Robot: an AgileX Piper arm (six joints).
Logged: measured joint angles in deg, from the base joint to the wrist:
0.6 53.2 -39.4 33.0 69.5 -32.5
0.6 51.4 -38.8 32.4 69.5 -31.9
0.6 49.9 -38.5 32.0 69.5 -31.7
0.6 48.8 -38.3 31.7 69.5 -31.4
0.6 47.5 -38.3 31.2 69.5 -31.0
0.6 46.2 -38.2 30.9 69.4 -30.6
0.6 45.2 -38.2 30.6 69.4 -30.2
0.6 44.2 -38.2 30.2 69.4 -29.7
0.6 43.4 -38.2 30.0 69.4 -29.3
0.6 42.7 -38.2 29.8 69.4 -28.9
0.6 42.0 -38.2 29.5 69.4 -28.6
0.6 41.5 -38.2 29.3 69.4 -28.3
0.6 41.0 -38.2 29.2 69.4 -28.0
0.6 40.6 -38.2 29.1 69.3 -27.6
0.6 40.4 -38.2 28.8 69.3 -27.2
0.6 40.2 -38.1 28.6 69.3 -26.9
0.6 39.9 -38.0 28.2 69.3 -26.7
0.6 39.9 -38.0 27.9 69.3 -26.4
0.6 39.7 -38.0 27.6 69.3 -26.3
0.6 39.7 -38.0 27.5 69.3 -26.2
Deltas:
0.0 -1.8 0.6 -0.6 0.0 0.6
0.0 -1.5 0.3 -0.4 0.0 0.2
0.0 -1.1 0.2 -0.3 0.0 0.3
0.0 -1.3 0.0 -0.5 0.0 0.4
0.0 -1.3 0.1 -0.3 -0.1 0.4
0.0 -1.0 0.0 -0.3 0.0 0.4
0.0 -1.0 0.0 -0.4 0.0 0.5
0.0 -0.8 0.0 -0.2 0.0 0.4
0.0 -0.7 0.0 -0.2 0.0 0.4
0.0 -0.7 0.0 -0.3 0.0 0.3
0.0 -0.5 0.0 -0.2 0.0 0.3
0.0 -0.5 0.0 -0.1 0.0 0.3
0.0 -0.4 0.0 -0.1 -0.1 0.4
0.0 -0.2 0.0 -0.3 0.0 0.4
0.0 -0.2 0.1 -0.2 0.0 0.3
0.0 -0.3 0.1 -0.4 0.0 0.2
0.0 0.0 0.0 -0.3 0.0 0.3
0.0 -0.2 0.0 -0.3 0.0 0.1
0.0 0.0 0.0 -0.1 0.0 0.1

